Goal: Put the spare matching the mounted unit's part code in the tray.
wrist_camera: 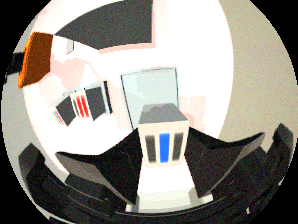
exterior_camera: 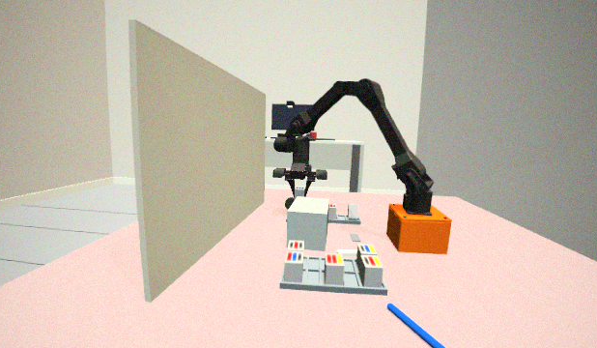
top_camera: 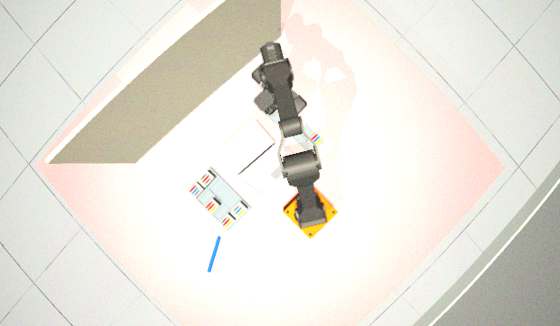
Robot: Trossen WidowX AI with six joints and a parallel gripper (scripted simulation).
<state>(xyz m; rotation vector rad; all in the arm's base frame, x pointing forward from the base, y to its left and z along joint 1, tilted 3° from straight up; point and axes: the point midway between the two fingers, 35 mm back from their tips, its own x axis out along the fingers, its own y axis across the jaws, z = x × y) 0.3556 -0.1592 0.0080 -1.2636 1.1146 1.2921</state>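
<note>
Now: gripper tip 1 cm past the blue-grey tray and 7 cm above it. Also, from my gripper tip: grey mounted unit 6 cm behind, 20 cm to the left, 2 cm below; then white spare block 2 cm above; then beige panel 17 cm ahead, 20 cm to the left, 16 cm above.
</note>
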